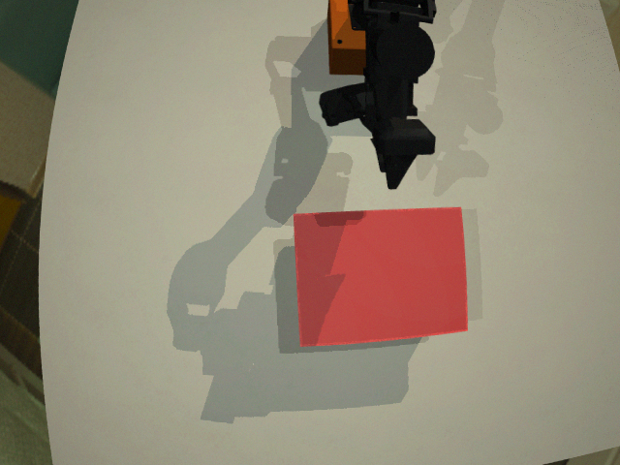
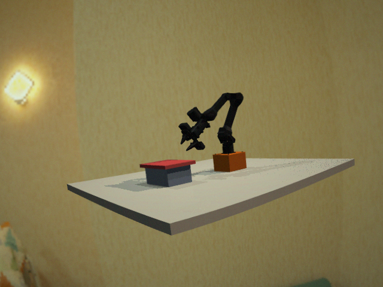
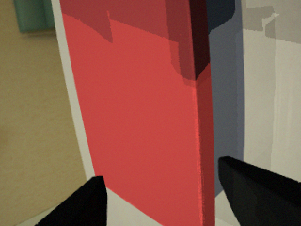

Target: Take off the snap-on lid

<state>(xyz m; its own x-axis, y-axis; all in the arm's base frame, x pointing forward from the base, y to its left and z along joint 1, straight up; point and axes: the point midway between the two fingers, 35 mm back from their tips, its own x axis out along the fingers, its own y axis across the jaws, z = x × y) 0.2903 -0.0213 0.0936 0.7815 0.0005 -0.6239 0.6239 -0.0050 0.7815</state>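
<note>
Now: the red lid 12 cm ahead of my gripper tip and 7 cm below it. From my gripper tip the other things lie so: grey-blue storage box (12 cm below, 12 cm ahead).
</note>
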